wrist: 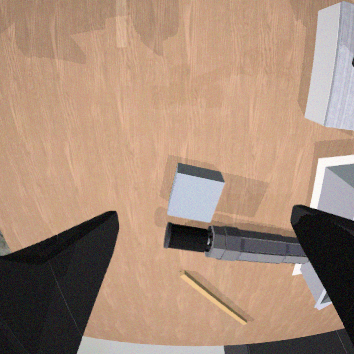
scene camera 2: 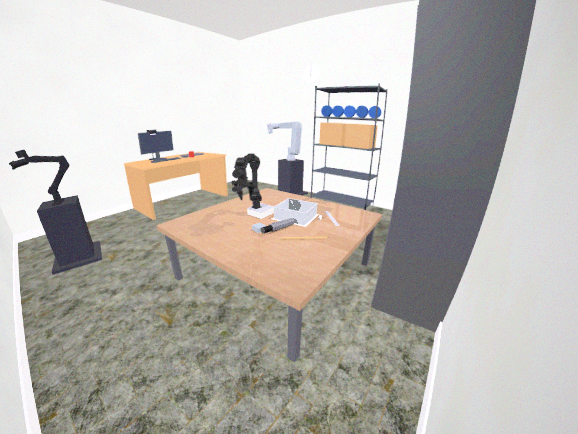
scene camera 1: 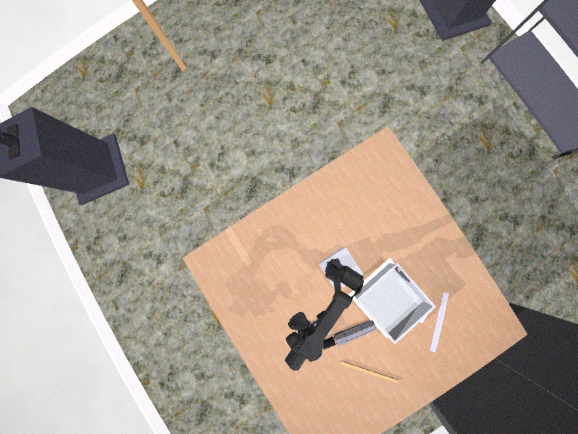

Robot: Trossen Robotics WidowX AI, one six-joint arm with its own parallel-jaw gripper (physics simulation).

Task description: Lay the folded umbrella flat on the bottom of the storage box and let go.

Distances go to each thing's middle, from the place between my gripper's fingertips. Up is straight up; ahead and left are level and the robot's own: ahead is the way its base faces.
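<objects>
You'd find the white storage box [scene camera 1: 392, 299] 9 cm ahead of my hand and 40 cm to the left of it, and it's 16 cm below my hand.
</objects>
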